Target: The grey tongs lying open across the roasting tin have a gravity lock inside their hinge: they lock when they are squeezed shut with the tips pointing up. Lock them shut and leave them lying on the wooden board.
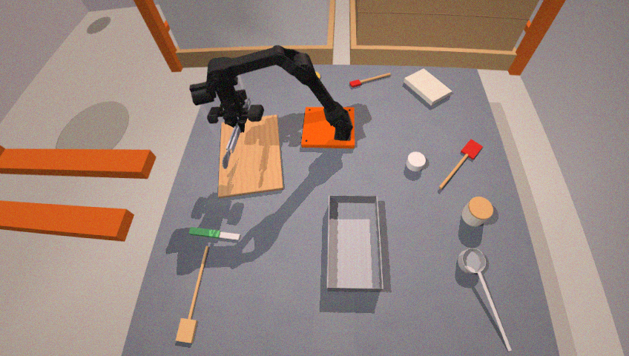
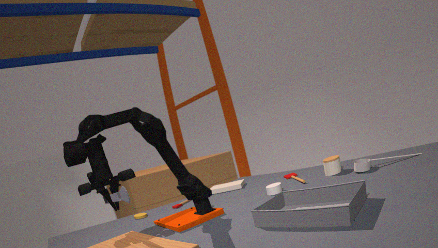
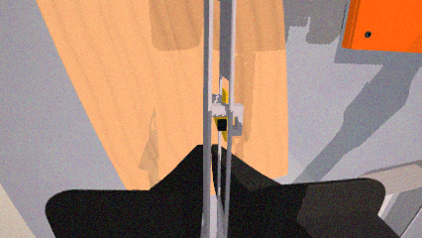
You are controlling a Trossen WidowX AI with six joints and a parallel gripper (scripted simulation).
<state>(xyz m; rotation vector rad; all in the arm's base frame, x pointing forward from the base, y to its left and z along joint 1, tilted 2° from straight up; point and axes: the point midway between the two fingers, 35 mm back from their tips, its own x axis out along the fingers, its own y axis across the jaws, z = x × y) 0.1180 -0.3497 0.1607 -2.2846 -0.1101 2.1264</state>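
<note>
The yellow part is 40 mm behind my gripper tip and 30 mm above it. The rest, counted from my gripper tip: roasting tin (320 mm ahead, 420 mm to the left, 120 mm below); then wooden board (10 mm to the right, 140 mm below); then green-handled tool (340 mm ahead, 40 mm to the right, 140 mm below).
</note>
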